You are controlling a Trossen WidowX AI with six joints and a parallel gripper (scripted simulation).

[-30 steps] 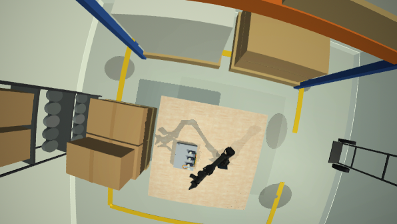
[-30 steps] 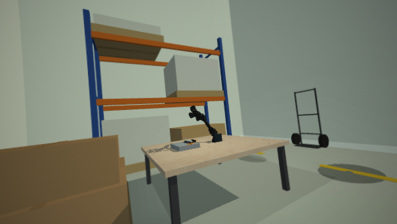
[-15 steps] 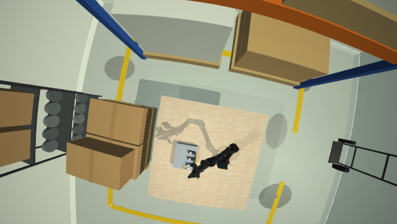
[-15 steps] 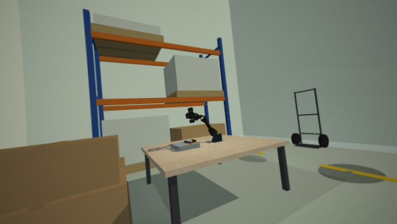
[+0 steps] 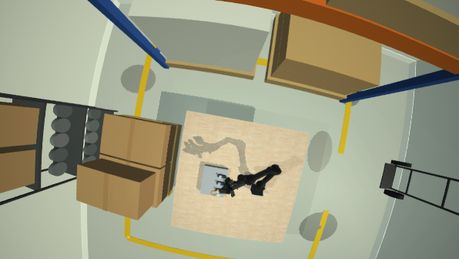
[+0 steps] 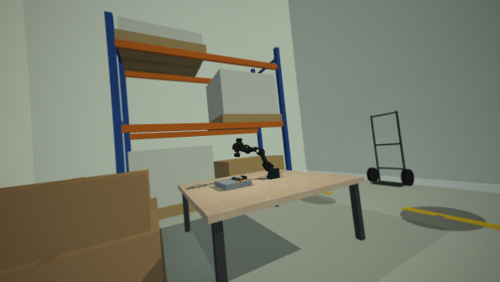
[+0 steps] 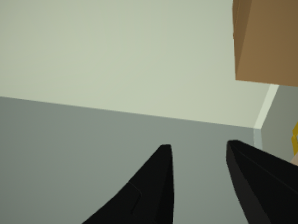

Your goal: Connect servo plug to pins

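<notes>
Now: the red band 29 cm below my gripper tip, 5 cm behind it and 1 cm to the left of it. From my gripper tip the other things lie so: grey printed holder 34 cm below, 11 cm ahead, 6 cm to the left.
</notes>
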